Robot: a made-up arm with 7 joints. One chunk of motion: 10 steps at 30 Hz.
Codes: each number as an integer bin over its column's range. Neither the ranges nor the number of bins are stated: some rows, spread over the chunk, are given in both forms.
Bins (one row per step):
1: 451 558 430 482 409 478
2: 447 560 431 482 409 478
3: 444 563 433 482 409 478
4: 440 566 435 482 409 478
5: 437 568 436 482 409 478
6: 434 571 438 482 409 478
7: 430 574 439 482 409 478
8: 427 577 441 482 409 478
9: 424 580 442 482 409 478
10: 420 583 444 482 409 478
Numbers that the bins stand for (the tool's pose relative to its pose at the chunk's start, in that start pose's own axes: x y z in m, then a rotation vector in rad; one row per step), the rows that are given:
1: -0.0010 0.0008 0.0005 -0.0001 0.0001 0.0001
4: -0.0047 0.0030 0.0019 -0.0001 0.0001 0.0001
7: -0.0080 0.0051 0.0030 -0.0001 0.0001 0.0001
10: -0.0113 0.0076 0.0044 -0.0001 0.0001 0.0001
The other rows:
2: -0.0023 0.0014 0.0008 -0.0001 0.0001 0.0001
3: -0.0033 0.0022 0.0014 -0.0001 0.0001 0.0001
5: -0.0056 0.0035 0.0022 -0.0001 0.0001 0.0001
6: -0.0066 0.0043 0.0028 -0.0001 0.0001 0.0001
8: -0.0089 0.0059 0.0036 -0.0001 0.0001 0.0001
9: -0.0099 0.0068 0.0039 -0.0001 0.0001 0.0001

